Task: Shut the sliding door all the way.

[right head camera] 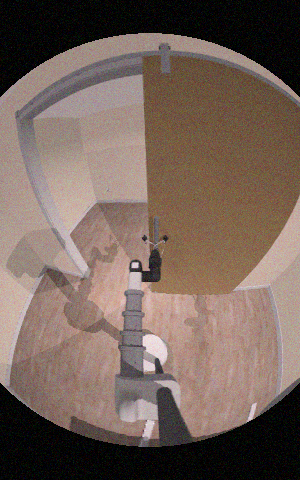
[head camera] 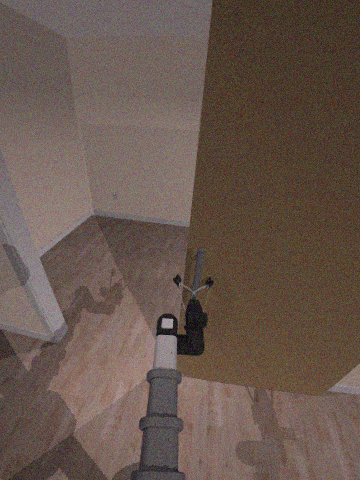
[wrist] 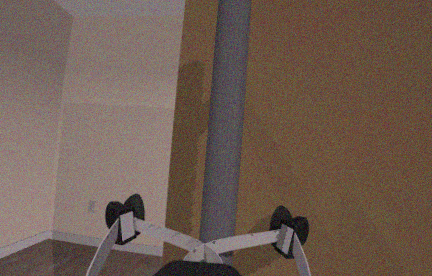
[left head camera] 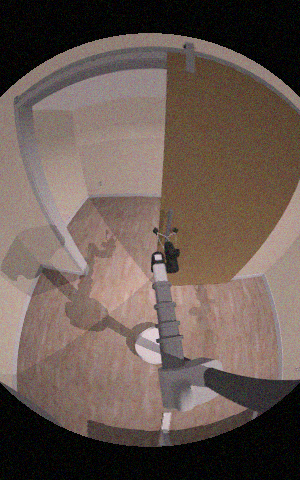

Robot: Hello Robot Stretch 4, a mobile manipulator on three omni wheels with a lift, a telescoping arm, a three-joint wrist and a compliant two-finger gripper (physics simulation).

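Pixels of known places: gripper, fingertip midpoint: [head camera: 193, 277] [left head camera: 164, 227]; robot's base at its link origin: [right head camera: 146, 351] [left head camera: 155, 344].
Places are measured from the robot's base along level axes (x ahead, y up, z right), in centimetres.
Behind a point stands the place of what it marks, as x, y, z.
Observation:
The brown sliding door [head camera: 280, 200] {70.4, 132.6, 34.7} [left head camera: 225, 165] {69.8, 141.4, 39.1} [right head camera: 215, 165] {69.7, 142.7, 39.5} [wrist: 350, 125] {72.1, 104.0, 22.6} covers the right part of the doorway, and the left part is open. Its upright grey bar handle [head camera: 199, 265] {66.8, 106.6, 10.6} [left head camera: 169, 220] {66.8, 106.0, 10.6} [right head camera: 156, 227] {66.8, 106.5, 10.8} [wrist: 227, 125] {66.8, 102.4, 10.6} is near the door's left edge. My gripper [head camera: 193, 282] {73.2, 94.6, 9.9} [left head camera: 165, 231] {73.2, 94.6, 9.9} [right head camera: 155, 240] {73.2, 94.6, 9.9} [wrist: 207, 217] {73.2, 94.6, 9.9} is open at the handle's lower part. In the wrist view the handle passes between the two spread fingertips, with a gap on each side. Whether the gripper touches the handle cannot be told.
The grey door frame post [head camera: 37, 280] {98.1, 60.7, -85.4} [left head camera: 47, 200] {98.2, 113.7, -85.5} [right head camera: 47, 200] {98.9, 119.0, -85.3} stands at the left of the opening. A rail [left head camera: 100, 62] [right head camera: 90, 72] {82.6, 201.5, -20.6} runs above the door, with a hanger bracket [left head camera: 190, 59] [right head camera: 165, 59] on it. A pale-walled room shows through the opening.

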